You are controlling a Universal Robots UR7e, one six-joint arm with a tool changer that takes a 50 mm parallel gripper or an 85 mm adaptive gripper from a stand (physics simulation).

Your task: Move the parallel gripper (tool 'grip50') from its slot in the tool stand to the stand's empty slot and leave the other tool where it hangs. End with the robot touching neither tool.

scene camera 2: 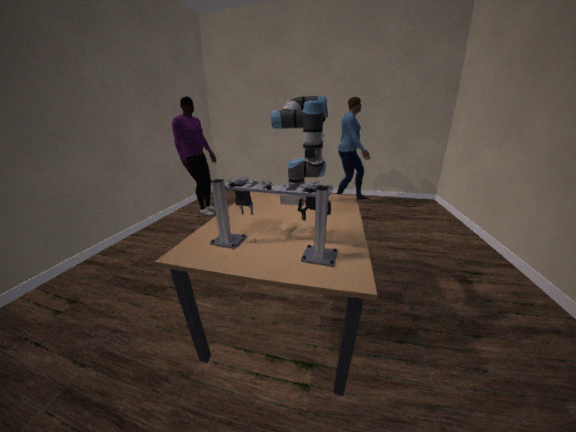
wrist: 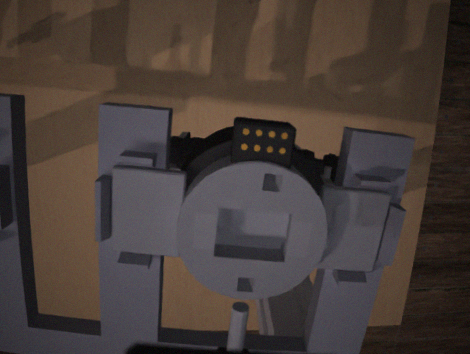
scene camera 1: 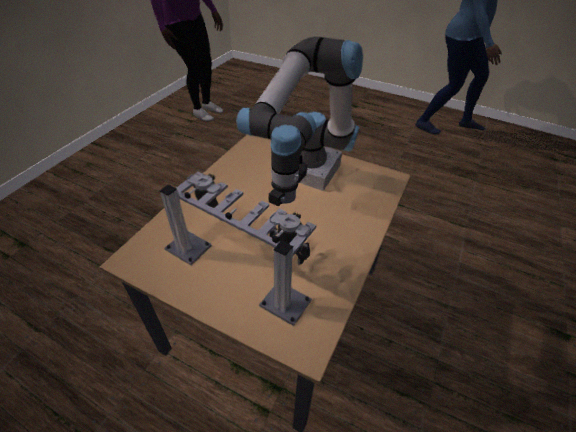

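Pixels of known places: arm's base at its link origin: [scene camera 1: 310, 158].
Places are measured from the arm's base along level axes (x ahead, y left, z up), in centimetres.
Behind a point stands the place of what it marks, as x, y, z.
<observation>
The arm's wrist flange [scene camera 1: 287, 198] {68.6, 9.6, 34.1} [scene camera 2: 313, 156] {71.9, 8.1, 34.0} is bare, with no gripper on it, and hovers above and a little behind the right end of the tool stand. The parallel gripper [scene camera 1: 202, 181] [scene camera 2: 243, 198] hangs in the left end slot, with its two straight fingers pointing down and apart. The adaptive gripper [scene camera 1: 289, 223] [scene camera 2: 311, 202] hangs in the right end slot, with its dark linked fingers below. In the wrist view the round coupling plate of this adaptive gripper [wrist: 200, 275] sits between two prongs. The middle slot, beside the stand's prong [scene camera 1: 256, 214] {64.1, -2.2, 20.1}, holds no tool.
The stand's crossbar [scene camera 1: 235, 223] {70.1, -6.9, 20.1} [scene camera 2: 274, 189] {69.3, -7.6, 20.3} rests on two posts [scene camera 1: 283, 280] {79.9, 12.3, 11.2} [scene camera 2: 321, 225] {79.7, 11.5, 9.0}. A locating pin [wrist: 239, 325] {70.0, 8.2, 21.4} rises near the adaptive gripper's plate. The robot's base [scene camera 1: 320, 172] {8.7, 7.0, -0.5} is at the far side of the table. Two people stand beyond the table.
</observation>
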